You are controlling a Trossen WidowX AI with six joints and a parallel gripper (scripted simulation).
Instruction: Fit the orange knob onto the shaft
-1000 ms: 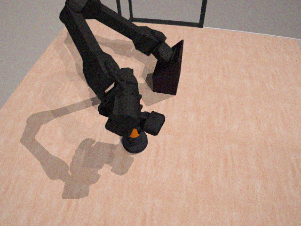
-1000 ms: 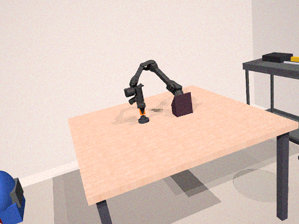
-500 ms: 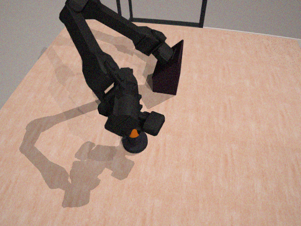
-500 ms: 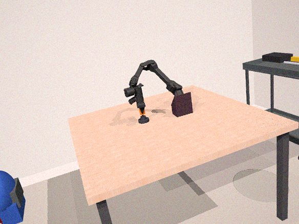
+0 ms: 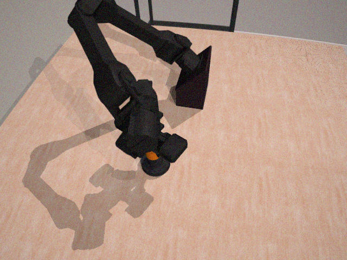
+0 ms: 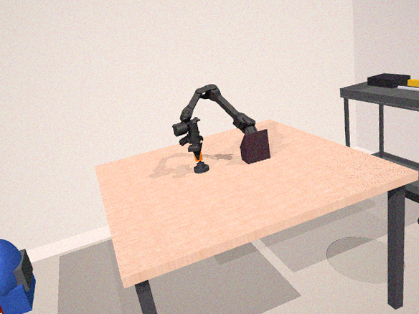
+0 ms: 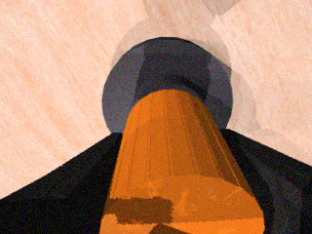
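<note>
The round pedestal is 40 mm below my gripper tip. Round my gripper tip: orange knob: 20 mm above.
</note>
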